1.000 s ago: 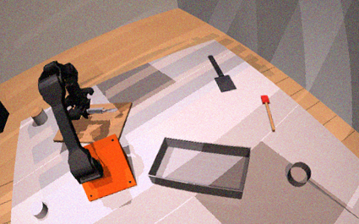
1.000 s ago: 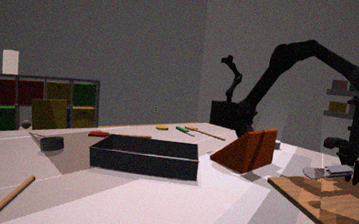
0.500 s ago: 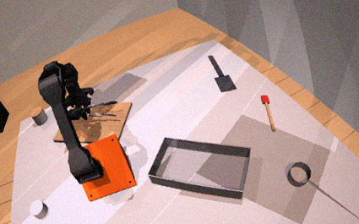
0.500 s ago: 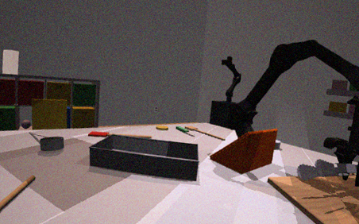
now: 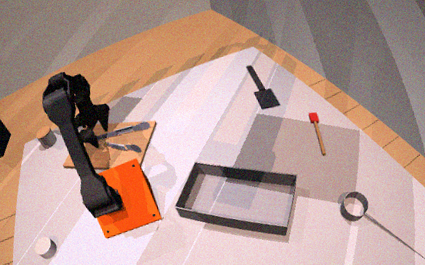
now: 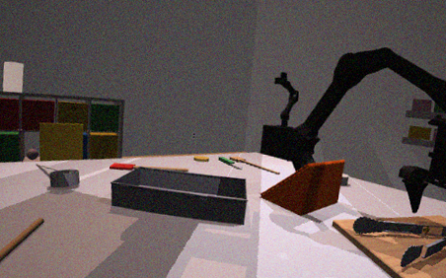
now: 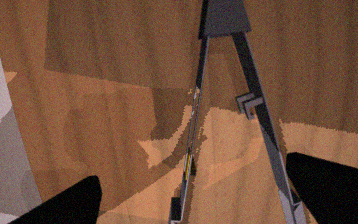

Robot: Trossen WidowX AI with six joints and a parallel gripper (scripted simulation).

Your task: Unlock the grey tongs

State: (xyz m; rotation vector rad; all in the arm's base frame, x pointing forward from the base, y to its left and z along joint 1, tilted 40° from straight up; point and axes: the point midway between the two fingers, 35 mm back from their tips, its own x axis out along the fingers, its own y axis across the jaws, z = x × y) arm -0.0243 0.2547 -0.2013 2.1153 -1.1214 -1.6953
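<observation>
Now: the wooden board 40 mm below my gripper tip, 10 mm to the left of it and 10 mm ahead of it. Also, from my gripper tip: roasting tin: 420 mm to the right, 370 mm ahead, 20 mm below; black spatula: 660 mm ahead, 50 mm to the left, 50 mm below.
</observation>
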